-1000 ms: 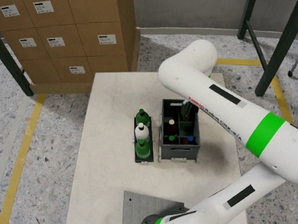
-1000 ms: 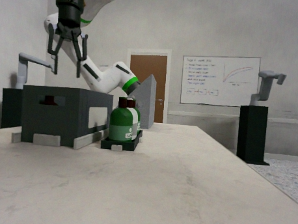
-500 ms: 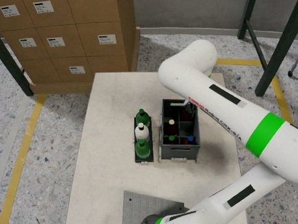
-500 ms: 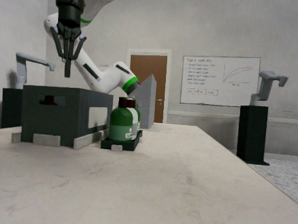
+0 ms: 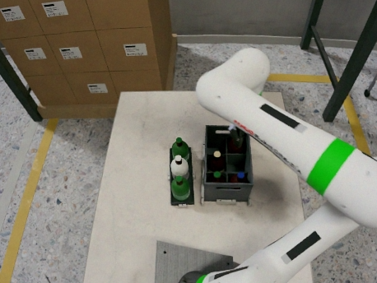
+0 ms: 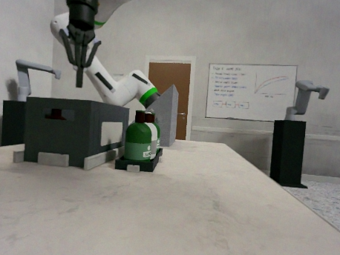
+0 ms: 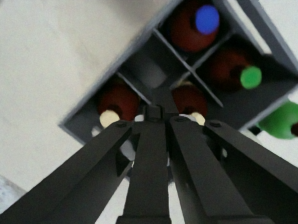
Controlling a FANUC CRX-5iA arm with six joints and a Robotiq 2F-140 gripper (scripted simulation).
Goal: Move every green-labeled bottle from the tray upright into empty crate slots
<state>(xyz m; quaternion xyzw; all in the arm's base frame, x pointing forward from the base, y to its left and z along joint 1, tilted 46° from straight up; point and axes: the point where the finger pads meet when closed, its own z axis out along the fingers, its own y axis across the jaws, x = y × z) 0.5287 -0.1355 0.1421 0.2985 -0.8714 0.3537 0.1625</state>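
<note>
My gripper is now 23 cm to the right of the white-labeled bottle and 17 cm above it. Round my hand: dark crate (18 cm below, 3 cm to the left); then dark tray (25 cm below, 23 cm to the left).
</note>
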